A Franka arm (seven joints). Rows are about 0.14 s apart.
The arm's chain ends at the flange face. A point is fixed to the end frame.
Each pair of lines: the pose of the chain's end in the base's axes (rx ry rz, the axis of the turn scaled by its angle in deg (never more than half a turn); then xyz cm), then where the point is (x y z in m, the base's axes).
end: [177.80 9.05 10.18 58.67 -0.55 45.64]
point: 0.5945 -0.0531 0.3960
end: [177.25 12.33 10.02 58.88 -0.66 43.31]
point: 0.5982 -0.0544 0.3731
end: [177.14 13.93 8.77 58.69 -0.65 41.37]
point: 0.5963 -0.0543 0.3537
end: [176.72 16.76 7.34 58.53 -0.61 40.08]
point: 0.5953 -0.0540 0.3410
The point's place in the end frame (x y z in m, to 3 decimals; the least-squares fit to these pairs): -0.004 0.046 0.062
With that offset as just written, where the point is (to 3 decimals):
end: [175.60 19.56 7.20 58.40 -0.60 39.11]
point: 0.595 -0.055 0.332
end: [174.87 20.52 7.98 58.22 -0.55 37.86]
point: 0.595 -0.054 0.320
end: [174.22 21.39 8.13 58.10 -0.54 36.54]
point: 0.594 -0.055 0.307
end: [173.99 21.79 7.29 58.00 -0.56 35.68]
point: 0.593 -0.055 0.299
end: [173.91 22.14 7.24 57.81 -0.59 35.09]
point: 0.591 -0.056 0.293
